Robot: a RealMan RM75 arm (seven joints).
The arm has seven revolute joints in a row. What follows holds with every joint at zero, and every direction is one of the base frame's. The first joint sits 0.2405 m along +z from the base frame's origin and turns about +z. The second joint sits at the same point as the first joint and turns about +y. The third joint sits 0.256 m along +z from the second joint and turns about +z. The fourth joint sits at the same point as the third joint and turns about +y. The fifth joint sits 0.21 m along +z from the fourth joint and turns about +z. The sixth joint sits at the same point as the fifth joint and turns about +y. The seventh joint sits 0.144 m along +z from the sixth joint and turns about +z. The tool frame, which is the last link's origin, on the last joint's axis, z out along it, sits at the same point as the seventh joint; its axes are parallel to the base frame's.
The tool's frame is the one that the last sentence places.
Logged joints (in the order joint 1, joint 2, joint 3, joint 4, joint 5, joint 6, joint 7), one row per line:
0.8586 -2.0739 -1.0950 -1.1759 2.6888 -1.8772 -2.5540
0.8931 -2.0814 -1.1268 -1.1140 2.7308 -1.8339 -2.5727
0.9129 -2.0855 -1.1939 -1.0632 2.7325 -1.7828 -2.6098
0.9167 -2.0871 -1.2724 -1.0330 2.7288 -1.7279 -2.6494
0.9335 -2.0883 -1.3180 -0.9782 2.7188 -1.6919 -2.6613
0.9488 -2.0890 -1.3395 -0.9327 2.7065 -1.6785 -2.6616
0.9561 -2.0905 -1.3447 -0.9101 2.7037 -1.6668 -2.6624
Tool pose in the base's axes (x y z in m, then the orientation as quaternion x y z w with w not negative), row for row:
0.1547 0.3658 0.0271 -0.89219 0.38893 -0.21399 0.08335
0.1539 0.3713 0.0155 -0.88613 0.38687 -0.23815 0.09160
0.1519 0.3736 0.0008 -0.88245 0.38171 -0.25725 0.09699
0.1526 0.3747 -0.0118 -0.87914 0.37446 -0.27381 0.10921
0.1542 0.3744 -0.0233 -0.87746 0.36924 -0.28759 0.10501
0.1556 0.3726 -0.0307 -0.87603 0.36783 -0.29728 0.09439
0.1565 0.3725 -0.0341 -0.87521 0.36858 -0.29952 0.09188
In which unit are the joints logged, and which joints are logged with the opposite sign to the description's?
The joints are logged in radians. Opposite sign: joint 2, joint 5, joint 7.
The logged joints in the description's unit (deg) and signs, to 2 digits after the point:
49.19 118.83 -62.74 -67.37 -154.06 -107.56 146.33
51.17 119.26 -64.56 -63.83 -156.46 -105.07 147.40
52.31 119.49 -68.41 -60.92 -156.56 -102.15 149.53
52.52 119.58 -72.90 -59.19 -156.35 -99.00 151.80
53.49 119.65 -75.52 -56.05 -155.78 -96.94 152.48
54.36 119.69 -76.75 -53.44 -155.07 -96.17 152.50
54.78 119.78 -77.05 -52.14 -154.91 -95.50 152.54

